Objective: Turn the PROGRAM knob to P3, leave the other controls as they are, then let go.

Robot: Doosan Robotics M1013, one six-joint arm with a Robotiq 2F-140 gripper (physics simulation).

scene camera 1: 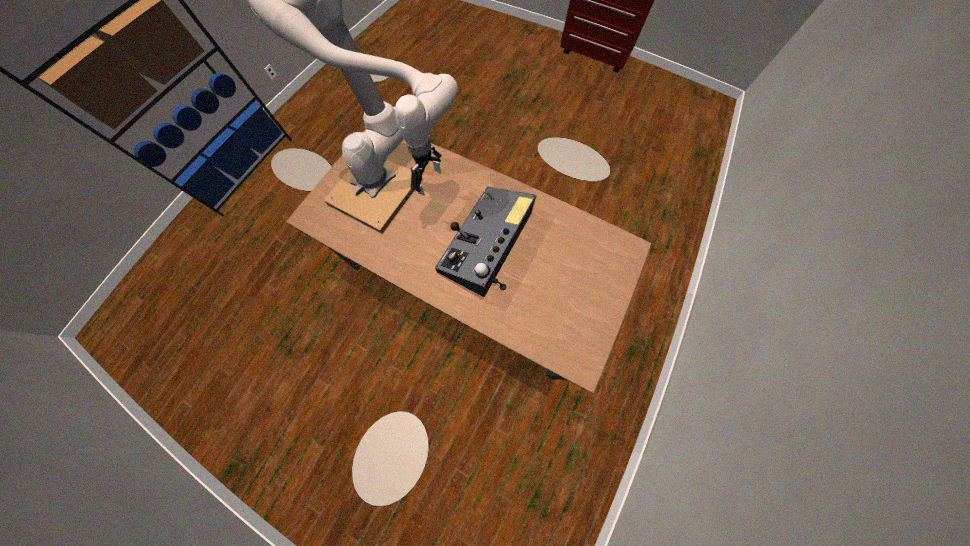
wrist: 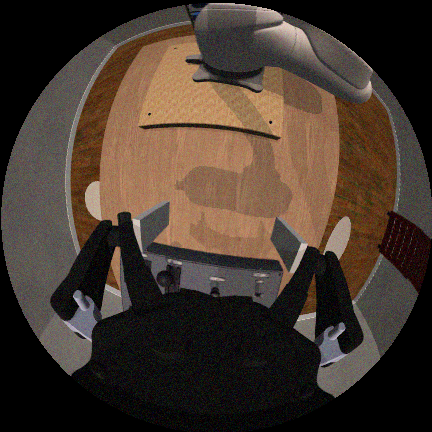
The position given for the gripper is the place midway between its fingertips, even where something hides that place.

Note:
In view: the gripper [wrist: 221,220] and a grey control panel [scene camera 1: 503,217].

